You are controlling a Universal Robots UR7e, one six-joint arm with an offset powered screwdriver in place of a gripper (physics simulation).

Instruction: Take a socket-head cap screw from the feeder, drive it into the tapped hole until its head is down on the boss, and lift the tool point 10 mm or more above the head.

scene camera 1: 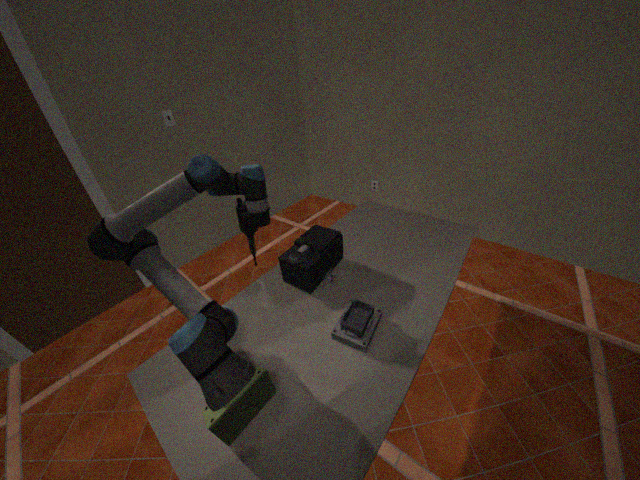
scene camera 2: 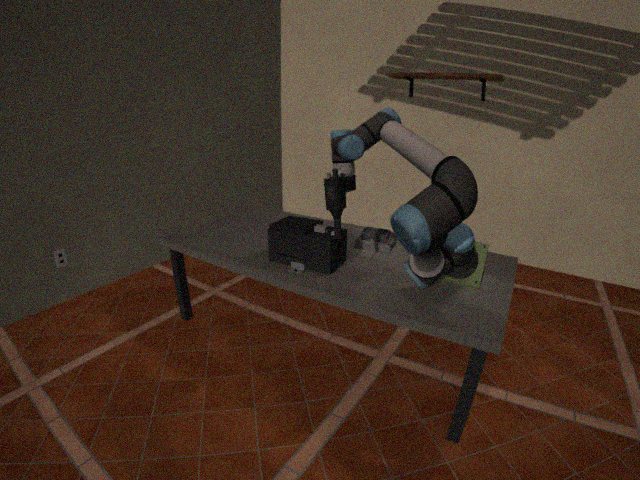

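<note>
The black box-shaped feeder (scene camera 1: 315,263) (scene camera 2: 297,245) stands on the table, with a small light part on its top. My screwdriver (scene camera 1: 255,262) (scene camera 2: 337,226) points down almost vertically. Its tip shows left of the feeder in scene camera 1 and over the feeder's right end in scene camera 2. The exact gap between tip and feeder cannot be told. Whether a screw is on the tip is too small and dark to see. The dark boss block (scene camera 1: 357,318) sits on a lighter base plate (scene camera 1: 347,337), apart from the feeder. The tapped hole cannot be made out.
The grey table (scene camera 1: 310,361) (scene camera 2: 413,310) carries everything. The arm's base stands on a green mounting plate (scene camera 1: 242,413) (scene camera 2: 478,276) at one end of it. A wooden wall shelf (scene camera 2: 447,76) hangs behind the arm in scene camera 2.
</note>
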